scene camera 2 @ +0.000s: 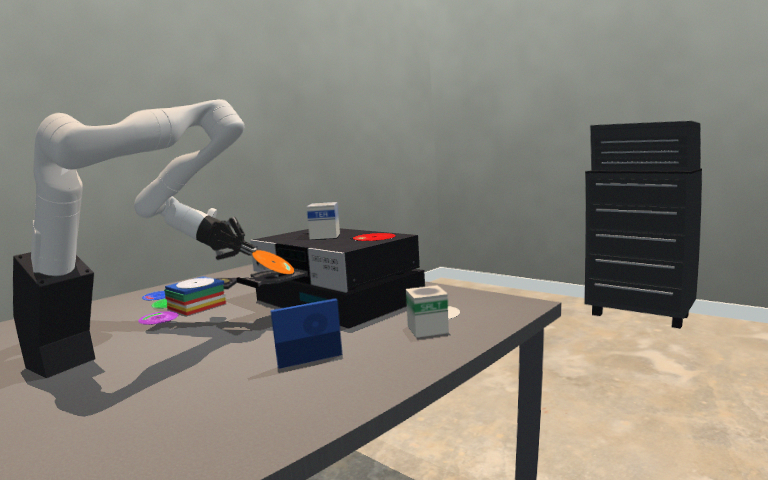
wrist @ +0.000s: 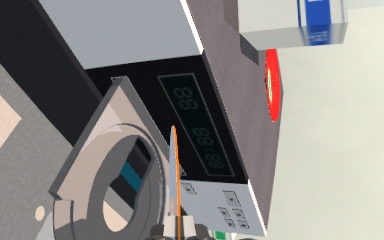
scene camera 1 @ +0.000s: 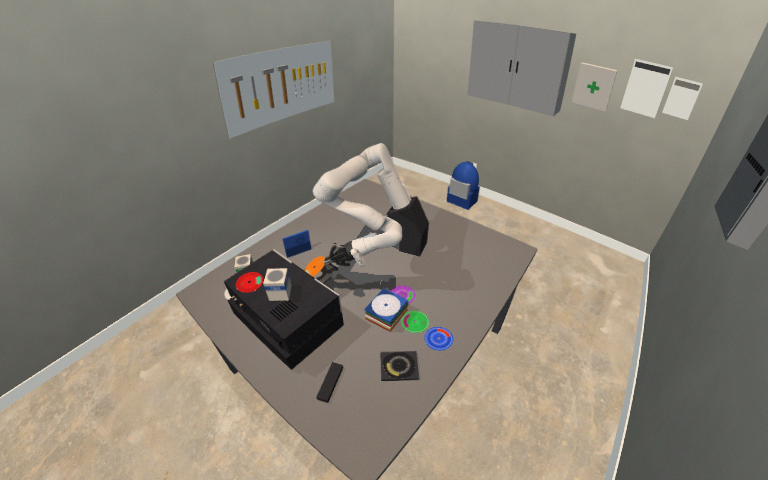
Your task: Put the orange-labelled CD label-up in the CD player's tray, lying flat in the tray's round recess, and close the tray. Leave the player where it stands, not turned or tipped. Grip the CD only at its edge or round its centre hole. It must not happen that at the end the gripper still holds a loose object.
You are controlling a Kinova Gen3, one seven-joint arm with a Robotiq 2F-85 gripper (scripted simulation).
black CD player: scene camera 2; wrist; scene camera 1 311,304
same spot on black CD player: (wrist: 196,72) = (scene camera 2: 277,246)
